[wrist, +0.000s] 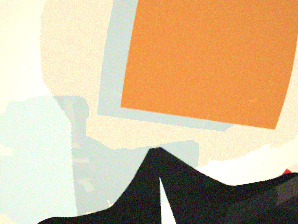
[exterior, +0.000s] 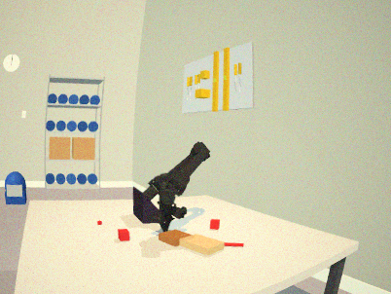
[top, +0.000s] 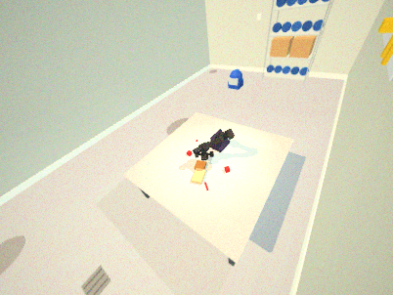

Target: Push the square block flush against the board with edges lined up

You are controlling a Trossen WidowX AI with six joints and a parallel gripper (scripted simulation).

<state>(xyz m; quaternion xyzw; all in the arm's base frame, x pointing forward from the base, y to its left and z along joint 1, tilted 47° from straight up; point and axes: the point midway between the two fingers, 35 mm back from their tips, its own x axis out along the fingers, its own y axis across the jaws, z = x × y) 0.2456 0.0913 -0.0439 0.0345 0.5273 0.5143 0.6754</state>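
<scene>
Right now my gripper tip is 9 cm short of the square block, 2 cm to the right of it and 1 cm below it. Also, from my gripper tip: thin red strip (22 cm to the left, 22 cm ahead); then board (19 cm ahead, 9 cm to the left, 1 cm above); then tiny red piece (28 cm to the right, 16 cm behind).
</scene>
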